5 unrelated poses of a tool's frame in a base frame.
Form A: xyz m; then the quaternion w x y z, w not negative.
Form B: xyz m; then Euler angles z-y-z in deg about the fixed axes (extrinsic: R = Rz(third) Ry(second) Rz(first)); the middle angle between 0 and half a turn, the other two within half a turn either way. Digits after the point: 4 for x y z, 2 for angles.
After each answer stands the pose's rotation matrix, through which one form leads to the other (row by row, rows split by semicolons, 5 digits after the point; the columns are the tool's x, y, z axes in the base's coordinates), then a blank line. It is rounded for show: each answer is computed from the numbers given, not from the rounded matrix.
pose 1, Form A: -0.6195 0.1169 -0.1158 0.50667 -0.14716 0.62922 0.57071
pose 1, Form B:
-0.6195 0.1169 -0.1158 35.24 80.51 61.57
-0.44326 -0.76352 0.46964; 0.39313 0.30527 0.86733; -0.80559 0.56908 0.16485

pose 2, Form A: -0.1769 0.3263 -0.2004 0.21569 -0.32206 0.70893 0.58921
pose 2, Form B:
-0.1769 0.3263 -0.2004 45.46 102.28 94.33
-0.69951 -0.71081 -0.07370; -0.20246 0.09821 0.97435; -0.68534 0.69649 -0.21261

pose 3, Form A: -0.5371 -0.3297 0.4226 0.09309 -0.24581 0.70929 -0.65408
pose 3, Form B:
-0.5371 -0.3297 0.4226 -101.01 97.30 -62.79
-0.86182 -0.22692 0.45361; -0.47048 0.02351 -0.88210; 0.18950 -0.97363 -0.12703

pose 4, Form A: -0.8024 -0.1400 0.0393 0.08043 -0.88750 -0.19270 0.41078
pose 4, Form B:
-0.8024 -0.1400 0.0393 -23.33 130.51 -178.83
0.58825 0.27596 -0.76013; 0.40812 -0.91280 -0.01555; -0.69814 -0.30108 -0.64958

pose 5, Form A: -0.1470 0.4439 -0.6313 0.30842 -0.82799 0.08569 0.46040
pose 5, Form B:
-0.1470 0.4439 -0.6313 -27.91 112.69 140.27
0.56138 -0.42589 -0.70956; 0.14209 -0.79507 0.58964; -0.81527 -0.43183 -0.38582

